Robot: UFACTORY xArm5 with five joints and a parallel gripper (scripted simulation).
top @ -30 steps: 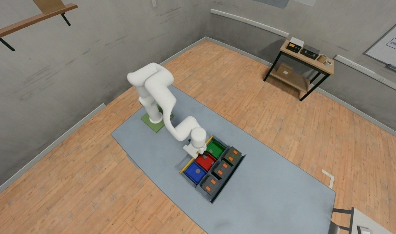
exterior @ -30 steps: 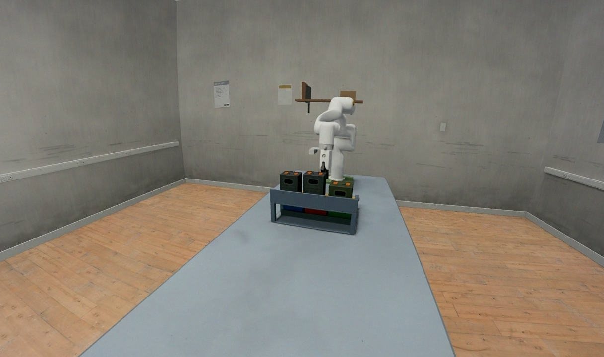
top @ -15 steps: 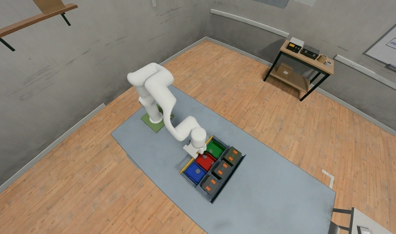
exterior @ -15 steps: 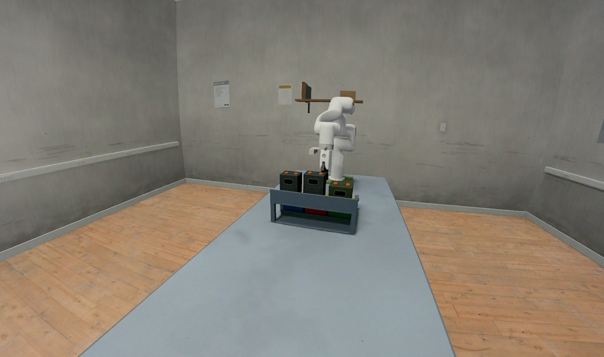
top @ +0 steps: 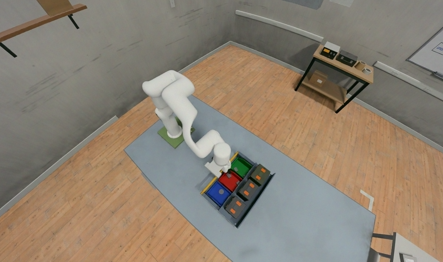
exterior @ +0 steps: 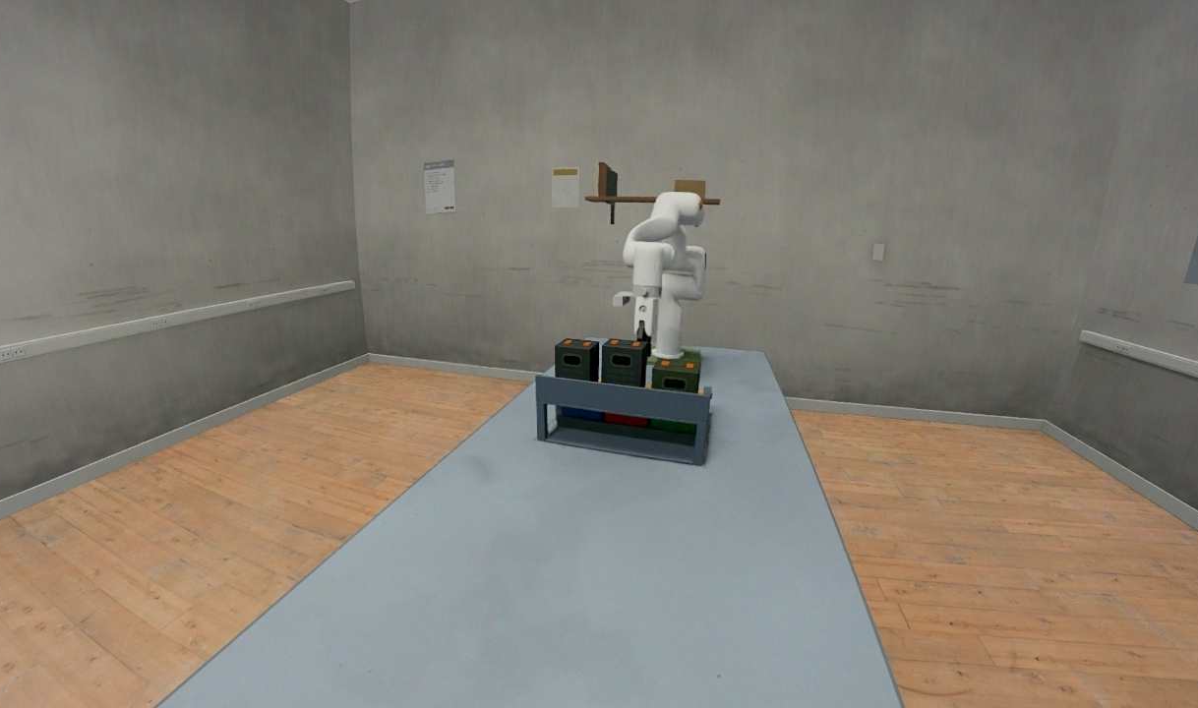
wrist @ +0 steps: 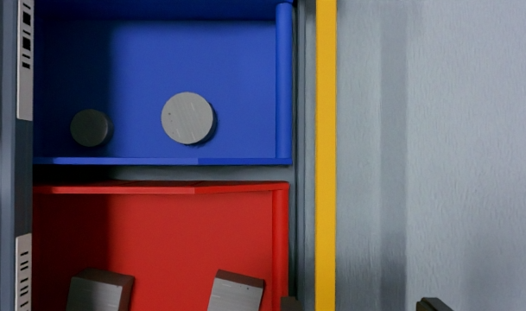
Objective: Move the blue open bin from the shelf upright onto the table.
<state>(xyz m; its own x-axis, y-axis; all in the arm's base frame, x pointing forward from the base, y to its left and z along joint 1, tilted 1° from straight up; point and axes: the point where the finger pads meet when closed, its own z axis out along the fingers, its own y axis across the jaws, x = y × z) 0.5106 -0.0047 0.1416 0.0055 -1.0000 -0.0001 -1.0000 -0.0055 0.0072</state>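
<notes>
Right now the yellow bar is 100 mm below my hand. From my hand the other things lie so: red bin 110 mm ahead, 120 mm below; grey shelf 130 mm ahead, 90 mm below; grey disc 80 mm ahead, 90 mm to the right, 140 mm below.
</notes>
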